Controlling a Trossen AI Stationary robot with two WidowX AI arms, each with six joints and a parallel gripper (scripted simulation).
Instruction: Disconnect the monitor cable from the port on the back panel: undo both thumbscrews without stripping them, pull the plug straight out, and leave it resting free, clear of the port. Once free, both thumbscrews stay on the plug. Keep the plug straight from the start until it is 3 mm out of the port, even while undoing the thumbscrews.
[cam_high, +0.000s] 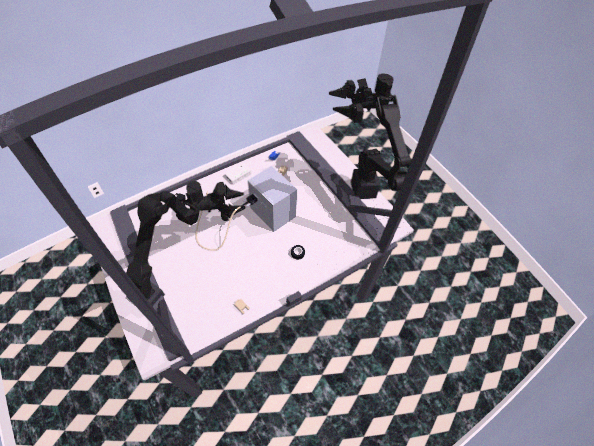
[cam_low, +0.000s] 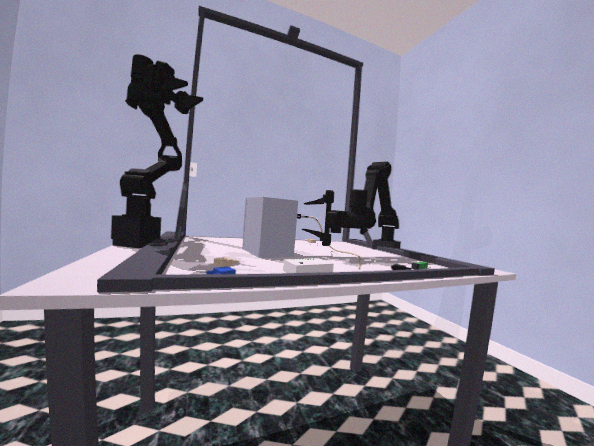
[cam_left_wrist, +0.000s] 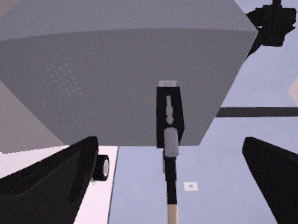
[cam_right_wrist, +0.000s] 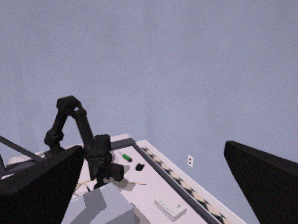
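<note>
Now: left hand 140 mm to the left of the grey box, 40 mm past it and 40 mm above it.
</note>
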